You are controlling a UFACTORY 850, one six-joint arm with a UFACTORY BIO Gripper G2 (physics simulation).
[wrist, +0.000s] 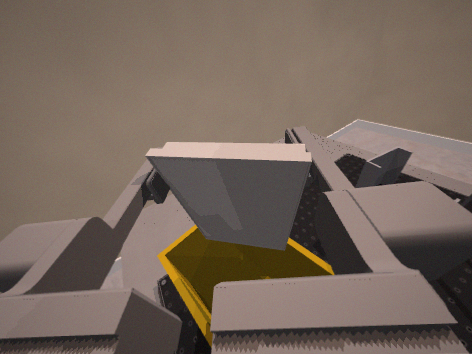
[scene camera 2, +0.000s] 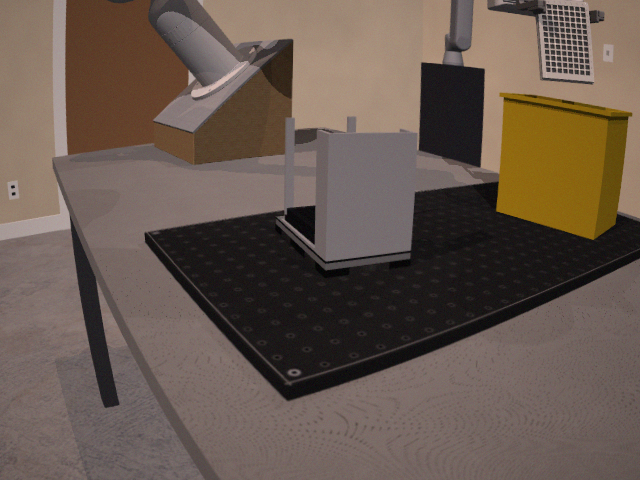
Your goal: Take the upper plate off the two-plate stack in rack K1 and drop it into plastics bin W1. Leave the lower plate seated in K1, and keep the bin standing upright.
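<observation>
My gripper point(scene camera 2: 566, 11) point(wrist: 229, 167) is shut on the upper plate point(scene camera 2: 566, 43) point(wrist: 240, 192), a pale plate with a grid of square wells. The plate hangs steeply tilted, nearly on edge, above the open top of yellow bin W1 point(scene camera 2: 550, 165) point(wrist: 192, 300), with a gap in scene camera 2. The bin stands upright. Grey rack K1 point(scene camera 2: 369, 196) point(wrist: 382, 172) stands on the black board. A dark part shows low inside the rack in scene camera 2; its side panel hides most of the inside, so I cannot clearly make out the lower plate.
The rack and the bin stand apart on the black perforated board point(scene camera 2: 341, 310), on a grey table point(scene camera 2: 413, 413). Upright posts point(scene camera 2: 289, 165) rise at the rack's corners. A wedge-shaped wooden base point(scene camera 2: 242, 118) with a grey arm point(scene camera 2: 199, 46) and a dark upright panel point(scene camera 2: 451, 108) stand behind.
</observation>
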